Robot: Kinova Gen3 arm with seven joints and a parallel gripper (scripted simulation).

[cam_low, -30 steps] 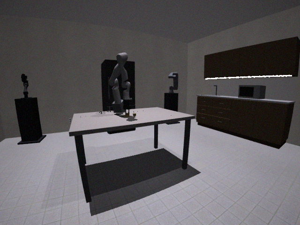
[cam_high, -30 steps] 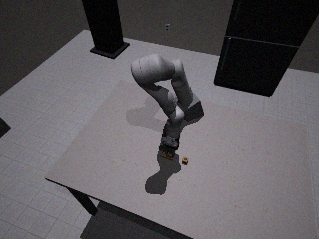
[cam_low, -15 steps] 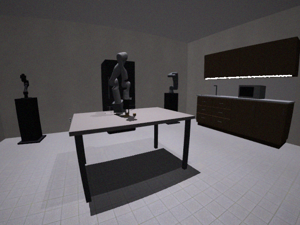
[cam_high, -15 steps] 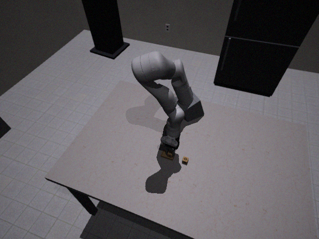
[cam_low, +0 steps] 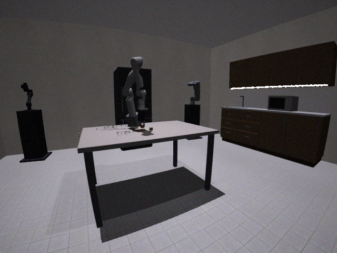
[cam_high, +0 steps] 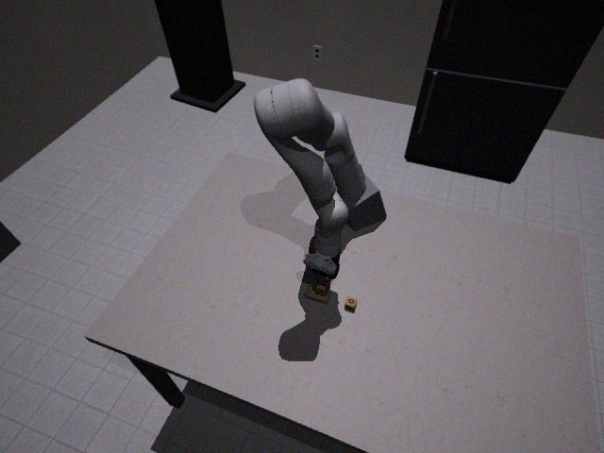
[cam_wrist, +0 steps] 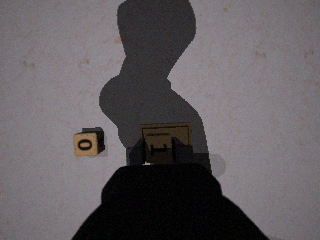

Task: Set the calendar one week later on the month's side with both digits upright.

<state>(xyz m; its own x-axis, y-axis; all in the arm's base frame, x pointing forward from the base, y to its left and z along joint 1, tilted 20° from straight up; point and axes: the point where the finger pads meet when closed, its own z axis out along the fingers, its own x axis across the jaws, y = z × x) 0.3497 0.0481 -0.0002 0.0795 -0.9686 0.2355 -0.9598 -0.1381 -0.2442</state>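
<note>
Right now my hand is 10 mm to the left of the wooden tray and 50 mm above it. Also, from my hand: wooden cube: 10 mm below.
</note>
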